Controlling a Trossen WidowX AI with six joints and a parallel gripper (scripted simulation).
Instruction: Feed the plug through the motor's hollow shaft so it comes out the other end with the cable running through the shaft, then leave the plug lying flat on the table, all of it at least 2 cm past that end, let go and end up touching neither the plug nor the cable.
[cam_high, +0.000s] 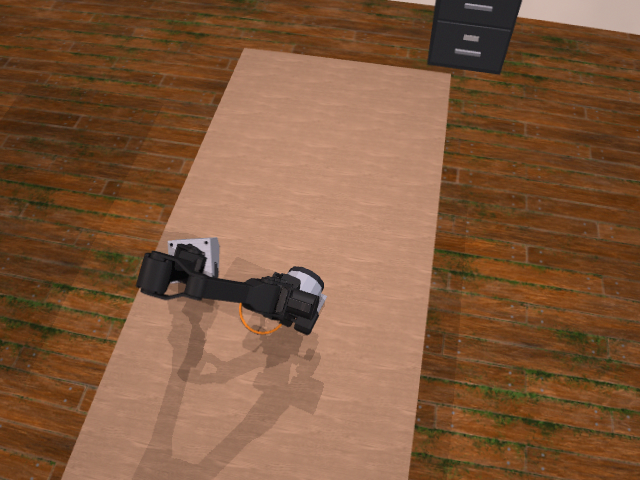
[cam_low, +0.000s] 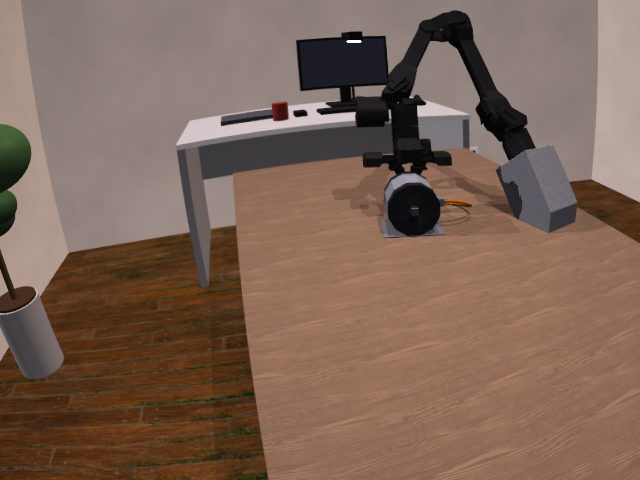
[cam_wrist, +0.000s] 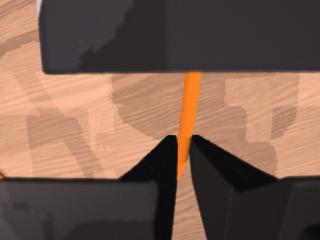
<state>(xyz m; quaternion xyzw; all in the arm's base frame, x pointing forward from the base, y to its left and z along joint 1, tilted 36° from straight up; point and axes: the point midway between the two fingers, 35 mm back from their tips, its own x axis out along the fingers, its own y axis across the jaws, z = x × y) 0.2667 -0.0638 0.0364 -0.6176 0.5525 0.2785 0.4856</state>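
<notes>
Now: hand 12 cm to the right of the grey plug, 3 cm short of it and 1 cm above it.
</notes>
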